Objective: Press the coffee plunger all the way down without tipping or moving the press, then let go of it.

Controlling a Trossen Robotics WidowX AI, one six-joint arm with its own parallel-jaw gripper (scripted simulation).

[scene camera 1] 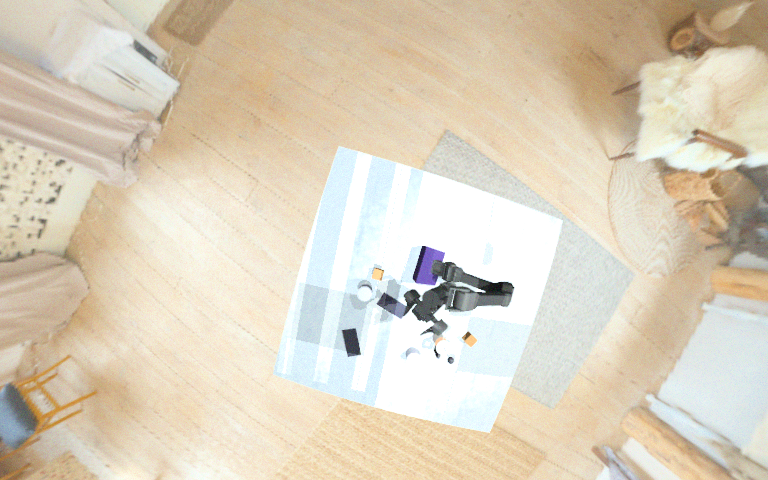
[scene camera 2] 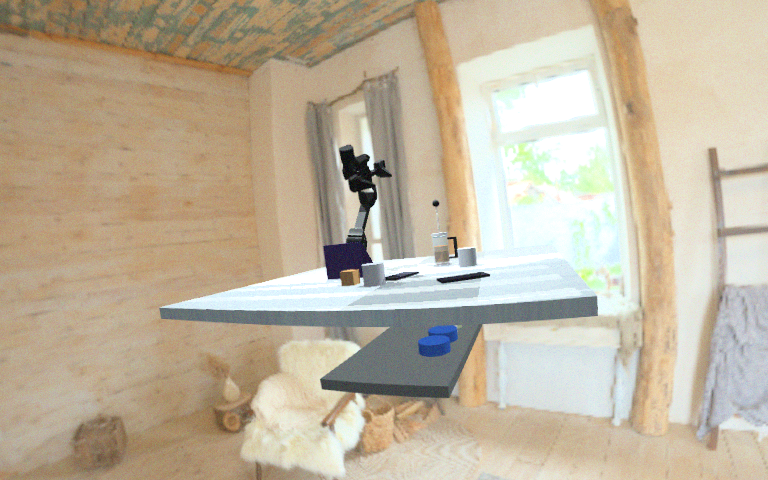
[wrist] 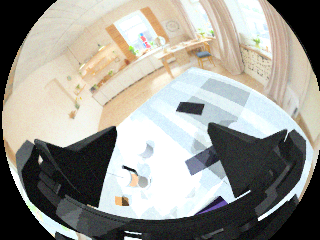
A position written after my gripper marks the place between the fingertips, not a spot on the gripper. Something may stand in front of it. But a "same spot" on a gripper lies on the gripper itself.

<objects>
My gripper shows in scene camera 1, in scene camera 2 [383, 180] and in the wrist view. One and the same spot on my gripper: [wrist: 247, 160] is [scene camera 1: 411, 306].
</objects>
